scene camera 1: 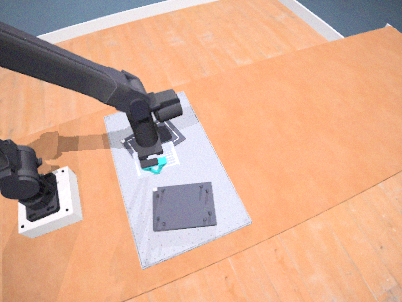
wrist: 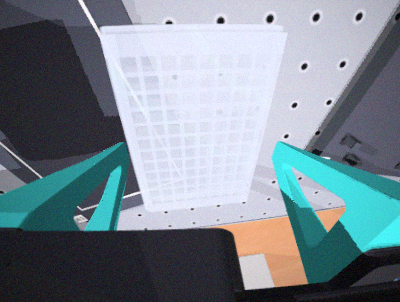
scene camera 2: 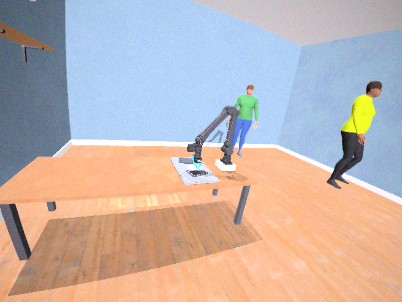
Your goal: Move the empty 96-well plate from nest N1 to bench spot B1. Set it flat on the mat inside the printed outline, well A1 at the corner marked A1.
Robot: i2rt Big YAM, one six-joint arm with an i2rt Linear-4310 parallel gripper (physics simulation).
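Places are measured from the arm's base along level axes (x ahead, y left, z up), in metres.
Pixels of known places: gripper, fingertip midpoint: (scene camera 1: 154, 159) (wrist: 202, 150) (scene camera 2: 196, 166); arm's base, origin of the base link: (scene camera 1: 43, 197) (scene camera 2: 226, 162).
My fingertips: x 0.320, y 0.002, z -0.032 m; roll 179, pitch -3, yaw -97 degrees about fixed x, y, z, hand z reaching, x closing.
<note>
For each thing: its top centre in the pictures, then the offset to it from my fingertips. "*": a spot on its surface instead. Level surfaces: height alone.
- mat, its level: 0.012 m down
- mat's small corner label, surface spot: (wrist: 80, 218) * 0.070 m back, 0.117 m left, 0.012 m down
- Nest N1, middle of its top: (scene camera 1: 182, 203) (scene camera 2: 187, 159) 0.025 m ahead, 0.166 m right, 0.008 m up
- perforated grey board, surface spot: (scene camera 1: 220, 200) * 0.122 m ahead, 0.192 m right, 0.014 m down
- brown table, its level: 0.027 m down
The clear, whitish 96-well plate (scene camera 1: 172, 156) (wrist: 195, 100) lies between the dark mat and nest N1, out of the nest. Its left part in the wrist view overlaps the mat (wrist: 50, 95), and a white outline line shows through it. The plate is turned relative to the outline; its A1 corner cannot be read. The mat's small corner label (wrist: 80, 218) shows at lower left. Nest N1 (scene camera 1: 184, 206) (wrist: 372, 100) is a dark block with small posts, holding no plate. My gripper (wrist: 202, 150) is open above the plate, teal fingers on either side of it in the wrist view; fingertip height is unclear.
The perforated grey board (scene camera 1: 220, 200) carries the mat, plate and nest. The white arm base block (scene camera 1: 74, 200) (scene camera 2: 226, 168) stands beside the board on the brown table (scene camera 1: 300, 125) (scene camera 2: 100, 175). Two people (scene camera 2: 247, 107) (scene camera 2: 361, 115) stand on the floor beyond the table.
</note>
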